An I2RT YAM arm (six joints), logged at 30 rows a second.
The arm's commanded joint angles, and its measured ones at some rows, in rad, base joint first. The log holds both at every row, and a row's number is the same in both.
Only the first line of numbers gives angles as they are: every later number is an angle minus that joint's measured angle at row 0.
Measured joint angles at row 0:
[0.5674, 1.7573, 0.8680, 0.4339, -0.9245, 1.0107]
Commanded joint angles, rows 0 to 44:
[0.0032, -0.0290, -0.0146, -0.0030, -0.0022, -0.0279]
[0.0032, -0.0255, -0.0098, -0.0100, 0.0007, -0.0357]
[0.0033, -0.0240, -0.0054, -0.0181, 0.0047, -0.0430]
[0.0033, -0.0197, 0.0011, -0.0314, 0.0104, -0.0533]
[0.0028, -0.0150, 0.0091, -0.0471, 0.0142, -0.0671]
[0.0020, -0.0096, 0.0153, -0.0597, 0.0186, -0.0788]
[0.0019, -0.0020, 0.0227, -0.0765, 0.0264, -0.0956]
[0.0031, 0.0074, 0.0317, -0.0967, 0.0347, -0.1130]
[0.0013, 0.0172, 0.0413, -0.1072, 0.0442, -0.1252]
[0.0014, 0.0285, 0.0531, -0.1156, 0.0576, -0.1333]
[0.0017, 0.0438, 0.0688, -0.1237, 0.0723, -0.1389]
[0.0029, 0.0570, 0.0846, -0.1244, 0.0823, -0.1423]
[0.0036, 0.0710, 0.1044, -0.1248, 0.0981, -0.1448]
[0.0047, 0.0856, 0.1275, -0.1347, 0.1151, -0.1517]
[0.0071, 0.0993, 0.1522, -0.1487, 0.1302, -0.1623]
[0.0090, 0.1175, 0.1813, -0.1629, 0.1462, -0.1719]
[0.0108, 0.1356, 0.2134, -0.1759, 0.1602, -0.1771]
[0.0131, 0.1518, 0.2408, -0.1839, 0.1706, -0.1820]
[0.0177, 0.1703, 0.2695, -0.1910, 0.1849, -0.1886]
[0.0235, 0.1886, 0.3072, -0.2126, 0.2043, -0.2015]
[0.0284, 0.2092, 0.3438, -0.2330, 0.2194, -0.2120]
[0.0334, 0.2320, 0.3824, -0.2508, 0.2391, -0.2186]
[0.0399, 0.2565, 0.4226, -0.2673, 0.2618, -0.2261]
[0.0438, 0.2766, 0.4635, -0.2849, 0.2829, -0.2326]
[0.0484, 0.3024, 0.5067, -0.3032, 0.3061, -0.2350]
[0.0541, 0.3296, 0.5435, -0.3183, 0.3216, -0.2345]
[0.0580, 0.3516, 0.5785, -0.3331, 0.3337, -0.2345]
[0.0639, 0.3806, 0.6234, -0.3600, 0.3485, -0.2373]
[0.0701, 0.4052, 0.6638, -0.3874, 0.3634, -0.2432]
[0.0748, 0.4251, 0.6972, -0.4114, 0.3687, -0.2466]
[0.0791, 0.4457, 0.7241, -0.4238, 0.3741, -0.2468]
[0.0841, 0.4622, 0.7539, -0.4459, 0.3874, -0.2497]
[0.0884, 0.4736, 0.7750, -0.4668, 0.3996, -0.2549]
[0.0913, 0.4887, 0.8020, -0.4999, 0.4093, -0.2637]
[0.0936, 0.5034, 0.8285, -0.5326, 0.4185, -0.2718]
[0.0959, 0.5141, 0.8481, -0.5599, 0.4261, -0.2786]
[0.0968, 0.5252, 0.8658, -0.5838, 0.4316, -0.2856]
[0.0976, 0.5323, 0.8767, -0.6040, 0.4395, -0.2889]
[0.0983, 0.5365, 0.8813, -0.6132, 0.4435, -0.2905]
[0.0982, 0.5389, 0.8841, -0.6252, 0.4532, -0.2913]
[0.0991, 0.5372, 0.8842, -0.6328, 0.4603, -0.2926]
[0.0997, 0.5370, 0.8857, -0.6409, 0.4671, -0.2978]
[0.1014, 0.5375, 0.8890, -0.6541, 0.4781, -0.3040]
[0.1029, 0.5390, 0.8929, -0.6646, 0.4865, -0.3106]
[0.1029, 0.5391, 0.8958, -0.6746, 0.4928, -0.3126]
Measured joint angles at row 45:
[0.0962, 0.5287, 0.8504, -0.6199, 0.4478, -0.2842]
